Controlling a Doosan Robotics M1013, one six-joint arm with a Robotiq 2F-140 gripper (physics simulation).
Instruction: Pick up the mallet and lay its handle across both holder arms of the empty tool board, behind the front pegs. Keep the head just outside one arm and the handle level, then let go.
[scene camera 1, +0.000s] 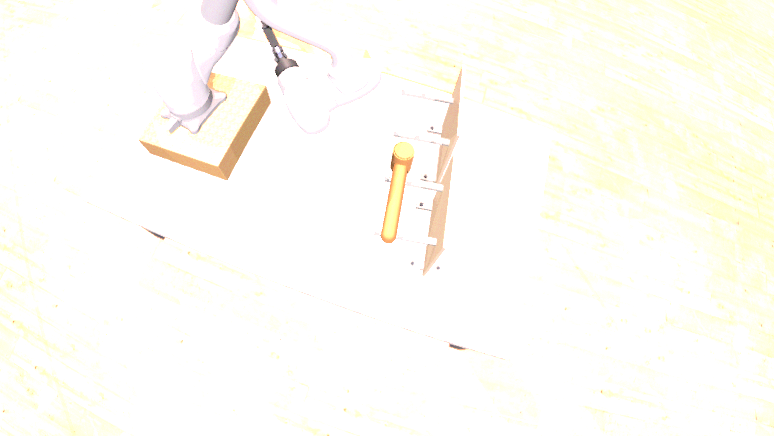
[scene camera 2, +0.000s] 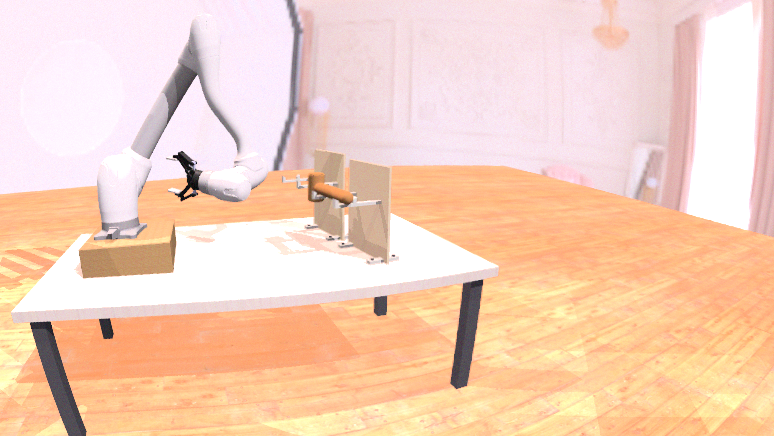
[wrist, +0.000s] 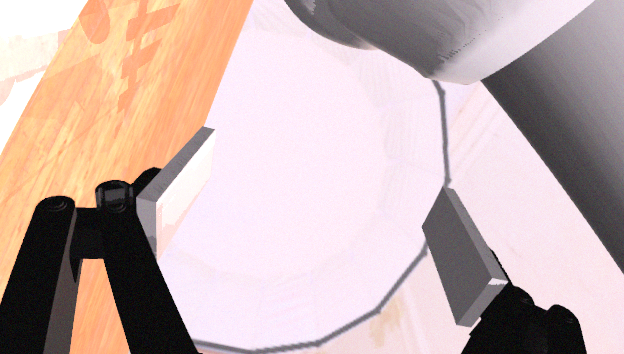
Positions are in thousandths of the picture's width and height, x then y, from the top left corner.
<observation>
My gripper (scene camera 2: 218, 398) is open and holds nothing. Further things: an orange mallet (scene camera 1: 521, 352), a tool board (scene camera 2: 477, 492) and a tool board (scene camera 1: 582, 304).
The orange mallet also shows in scene camera 2 (scene camera 2: 409, 416). My gripper is seen too in the wrist view (wrist: 522, 513). The wrist view does not show the orange mallet: it is out of frame.
</observation>
